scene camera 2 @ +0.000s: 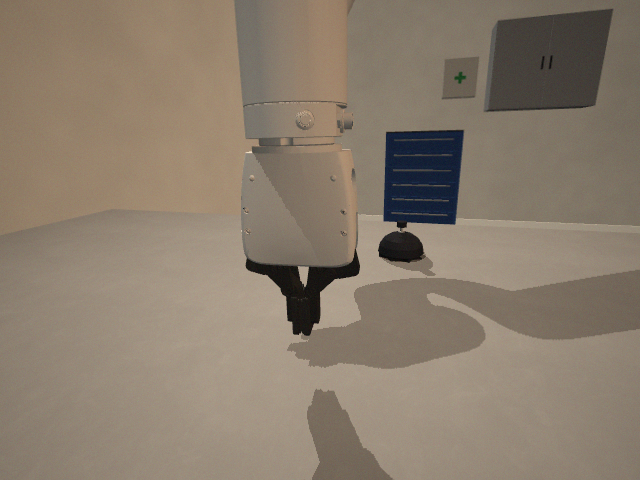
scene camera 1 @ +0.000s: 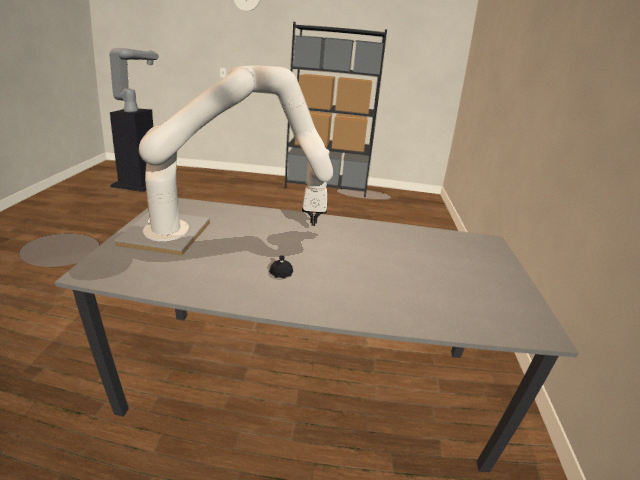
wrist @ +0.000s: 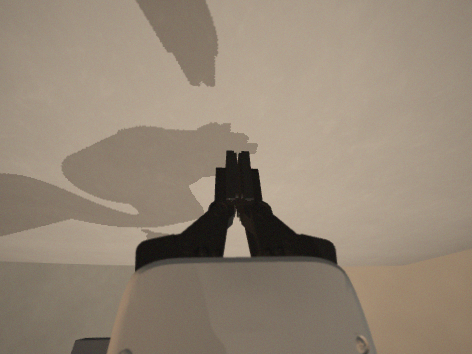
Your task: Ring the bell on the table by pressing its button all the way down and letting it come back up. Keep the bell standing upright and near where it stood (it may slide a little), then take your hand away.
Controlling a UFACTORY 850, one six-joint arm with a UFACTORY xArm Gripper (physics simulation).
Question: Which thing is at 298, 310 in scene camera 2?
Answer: My gripper.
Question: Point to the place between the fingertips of my gripper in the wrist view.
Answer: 235, 163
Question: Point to a black dome-shaped bell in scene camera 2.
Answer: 403, 246
